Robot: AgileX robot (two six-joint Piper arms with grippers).
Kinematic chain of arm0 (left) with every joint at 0, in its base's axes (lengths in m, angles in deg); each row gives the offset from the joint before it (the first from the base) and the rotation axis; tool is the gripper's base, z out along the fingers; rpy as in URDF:
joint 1: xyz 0 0 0.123 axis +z
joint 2: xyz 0 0 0 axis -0.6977 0.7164 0
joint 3: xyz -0.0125 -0.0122 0.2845 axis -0.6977 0.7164 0
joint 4: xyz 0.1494 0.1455 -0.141 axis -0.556 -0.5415 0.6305
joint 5: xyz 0 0 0 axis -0.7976 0.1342 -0.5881
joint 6: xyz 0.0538 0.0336 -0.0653 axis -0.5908 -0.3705 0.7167
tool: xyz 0 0 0 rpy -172.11 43.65 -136.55
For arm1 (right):
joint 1: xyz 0 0 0.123 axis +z
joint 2: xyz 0 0 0 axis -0.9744 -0.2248 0
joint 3: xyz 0.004 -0.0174 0.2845 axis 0.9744 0.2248 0
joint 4: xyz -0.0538 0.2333 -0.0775 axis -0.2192 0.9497 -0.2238
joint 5: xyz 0 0 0 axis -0.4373 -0.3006 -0.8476
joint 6: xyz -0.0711 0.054 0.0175 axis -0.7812 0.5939 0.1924
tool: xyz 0 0 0 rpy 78.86 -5.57 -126.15
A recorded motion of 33 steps. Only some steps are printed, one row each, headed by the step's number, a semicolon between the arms.
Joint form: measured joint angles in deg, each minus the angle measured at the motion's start. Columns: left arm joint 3, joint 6, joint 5, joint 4, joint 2, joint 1; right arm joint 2, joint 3, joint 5, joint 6, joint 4, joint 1.
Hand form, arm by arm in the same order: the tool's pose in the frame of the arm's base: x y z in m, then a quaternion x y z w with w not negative. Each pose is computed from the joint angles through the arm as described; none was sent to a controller.
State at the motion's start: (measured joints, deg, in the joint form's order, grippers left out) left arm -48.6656 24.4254 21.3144 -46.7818 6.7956 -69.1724; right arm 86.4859 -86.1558 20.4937 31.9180 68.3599 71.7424
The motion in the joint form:
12: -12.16 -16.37 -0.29 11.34 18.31 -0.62; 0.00 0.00 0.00 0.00 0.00 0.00
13: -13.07 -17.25 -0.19 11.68 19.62 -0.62; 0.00 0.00 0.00 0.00 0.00 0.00
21: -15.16 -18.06 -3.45 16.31 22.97 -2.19; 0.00 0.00 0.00 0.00 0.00 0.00
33: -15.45 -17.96 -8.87 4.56 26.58 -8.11; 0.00 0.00 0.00 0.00 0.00 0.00
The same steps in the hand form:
12: 0.3835 -0.1962 0.3437 0.43480 0.77074 -0.04058 0.46396; 0.0502 0.0008 0.1735 0.12353 0.80916 0.07059 0.57011
13: 0.3884 -0.1989 0.3389 0.44015 0.76974 -0.03995 0.46062; 0.0502 0.0008 0.1735 0.12353 0.80916 0.07059 0.57011
21: 0.3970 -0.2194 0.3299 0.42731 0.76457 -0.07193 0.47714; 0.0502 0.0008 0.1735 0.12353 0.80916 0.07059 0.57011
33: 0.3919 -0.2603 0.3076 0.50719 0.71129 -0.00726 0.48658; 0.0502 0.0008 0.1735 0.12353 0.80916 0.07059 0.57011

